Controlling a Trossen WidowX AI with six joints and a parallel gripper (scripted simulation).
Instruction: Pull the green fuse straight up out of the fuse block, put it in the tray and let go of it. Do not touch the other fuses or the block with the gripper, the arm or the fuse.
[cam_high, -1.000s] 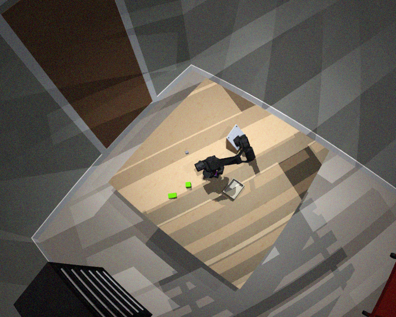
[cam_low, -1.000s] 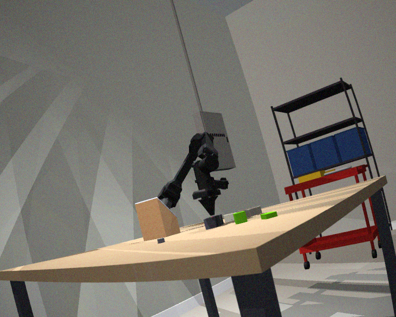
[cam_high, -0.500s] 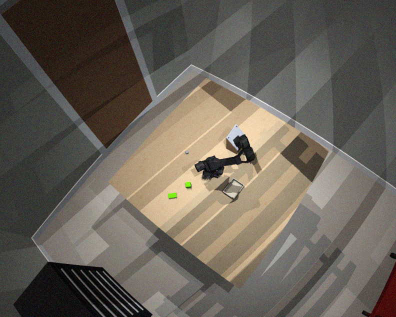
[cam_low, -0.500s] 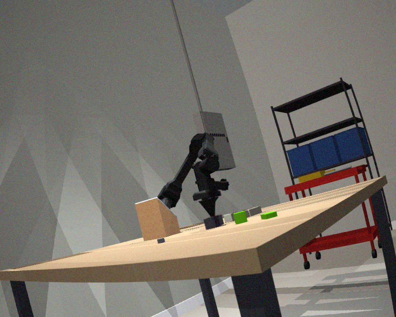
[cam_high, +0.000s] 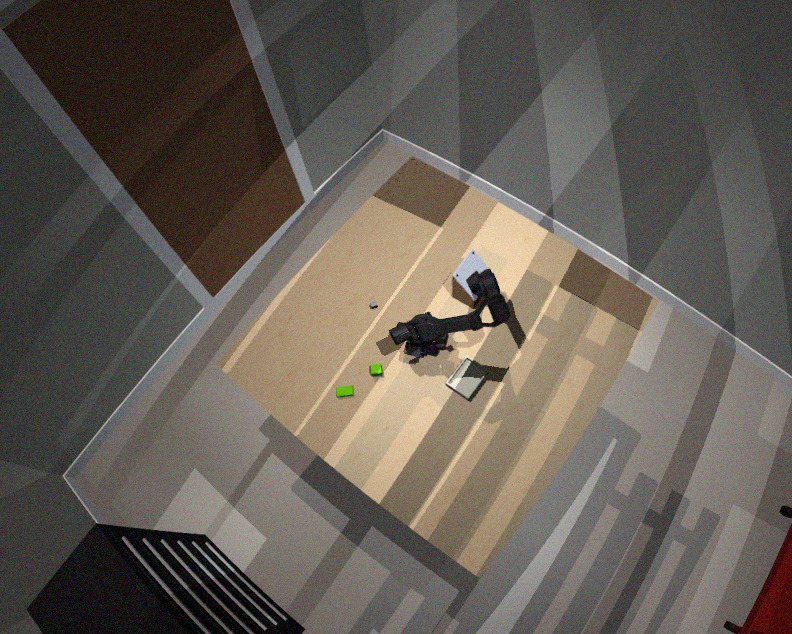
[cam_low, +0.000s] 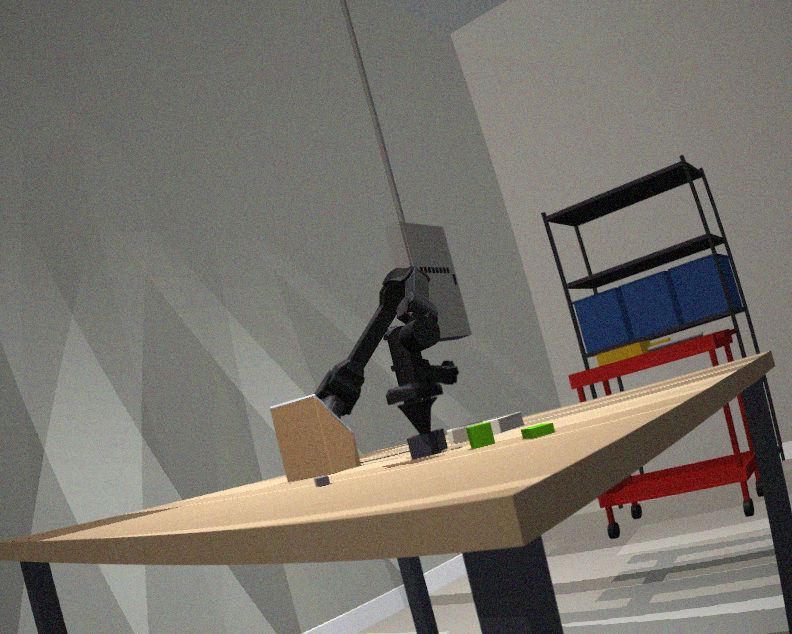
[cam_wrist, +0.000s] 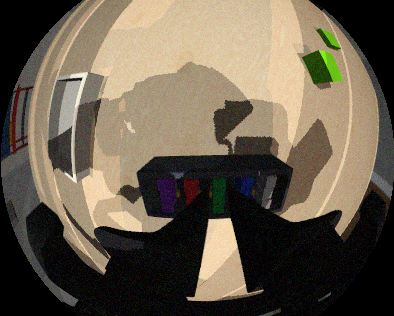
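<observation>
Now: gripper tip 210 mm to the right of the grey tray, 30 mm above it and 10 mm past it. From my gripper tip the other things lie so: green fuse: 10 mm below; green cube: 180 mm ahead, 70 mm to the right, 20 mm below; flat green block: 320 mm ahead, 100 mm to the right, 30 mm below.
</observation>
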